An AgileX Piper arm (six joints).
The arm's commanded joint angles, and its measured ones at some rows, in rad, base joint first. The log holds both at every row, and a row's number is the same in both.
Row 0, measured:
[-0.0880 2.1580 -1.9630 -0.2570 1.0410 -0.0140]
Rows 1 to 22, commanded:
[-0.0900 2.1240 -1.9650 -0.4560 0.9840 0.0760]
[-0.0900 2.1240 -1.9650 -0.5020 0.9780 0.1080]
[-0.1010 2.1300 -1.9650 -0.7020 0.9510 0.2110]
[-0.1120 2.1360 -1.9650 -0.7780 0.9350 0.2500]
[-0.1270 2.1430 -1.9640 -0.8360 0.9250 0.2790]
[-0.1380 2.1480 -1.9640 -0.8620 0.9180 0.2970]
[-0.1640 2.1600 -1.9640 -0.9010 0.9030 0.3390]
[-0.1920 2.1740 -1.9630 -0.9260 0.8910 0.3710]
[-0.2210 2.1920 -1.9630 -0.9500 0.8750 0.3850]
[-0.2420 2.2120 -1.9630 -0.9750 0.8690 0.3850]
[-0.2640 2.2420 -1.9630 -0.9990 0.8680 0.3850]
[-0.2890 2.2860 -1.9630 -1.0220 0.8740 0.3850]
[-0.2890 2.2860 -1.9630 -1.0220 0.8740 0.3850]
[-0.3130 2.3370 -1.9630 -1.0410 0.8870 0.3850]
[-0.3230 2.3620 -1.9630 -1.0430 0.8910 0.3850]
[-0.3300 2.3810 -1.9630 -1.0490 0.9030 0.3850]
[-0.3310 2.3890 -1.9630 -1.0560 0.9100 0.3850]
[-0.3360 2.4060 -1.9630 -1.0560 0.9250 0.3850]
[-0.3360 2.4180 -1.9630 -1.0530 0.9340 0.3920]
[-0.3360 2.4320 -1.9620 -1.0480 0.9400 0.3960]
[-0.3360 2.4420 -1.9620 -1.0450 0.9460 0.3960]
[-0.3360 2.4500 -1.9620 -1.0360 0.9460 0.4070]
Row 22, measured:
[-0.3320 2.4410 -1.9630 -1.0350 0.9370 0.3890]
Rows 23 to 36, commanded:
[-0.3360 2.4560 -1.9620 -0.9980 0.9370 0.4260]
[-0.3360 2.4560 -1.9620 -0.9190 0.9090 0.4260]
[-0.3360 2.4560 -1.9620 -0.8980 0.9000 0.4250]
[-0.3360 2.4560 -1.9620 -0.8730 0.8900 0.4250]
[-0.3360 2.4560 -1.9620 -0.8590 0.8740 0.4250]
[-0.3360 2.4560 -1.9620 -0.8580 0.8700 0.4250]
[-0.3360 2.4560 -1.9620 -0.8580 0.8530 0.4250]
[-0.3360 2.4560 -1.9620 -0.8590 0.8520 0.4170]
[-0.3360 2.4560 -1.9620 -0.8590 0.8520 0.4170]
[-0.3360 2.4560 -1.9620 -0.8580 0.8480 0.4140]
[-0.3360 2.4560 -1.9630 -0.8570 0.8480 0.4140]
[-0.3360 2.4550 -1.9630 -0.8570 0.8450 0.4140]
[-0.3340 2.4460 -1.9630 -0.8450 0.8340 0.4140]
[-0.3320 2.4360 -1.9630 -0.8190 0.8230 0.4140]
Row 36, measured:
[-0.3320 2.4530 -1.9630 -0.8410 0.8440 0.4170]
